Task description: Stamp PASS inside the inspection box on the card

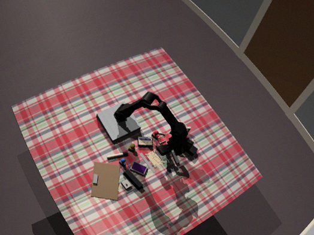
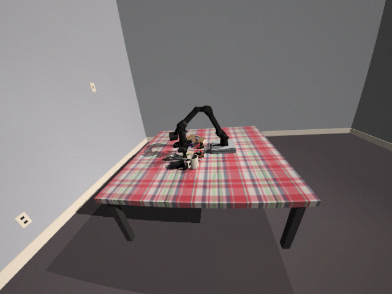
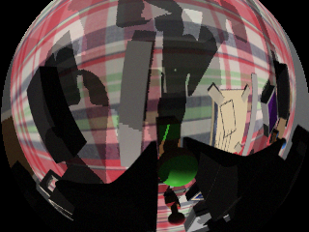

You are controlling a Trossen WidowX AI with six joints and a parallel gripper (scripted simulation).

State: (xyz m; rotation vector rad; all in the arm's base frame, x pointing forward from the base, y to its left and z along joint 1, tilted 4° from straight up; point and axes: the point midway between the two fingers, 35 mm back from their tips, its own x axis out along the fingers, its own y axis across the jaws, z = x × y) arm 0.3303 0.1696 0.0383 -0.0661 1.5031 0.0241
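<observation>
Now: gripper tip 3 cm to the right of the grey bar, 3 cm short of it and 2 cm above it. The rest, counted from my gripper tip: red-knobbed stamp 14 cm behind, 2 cm to the right, 1 cm below; then cream card 9 cm to the right, 3 cm below; then green-knobbed PASS stamp right at my gripper tip.
</observation>
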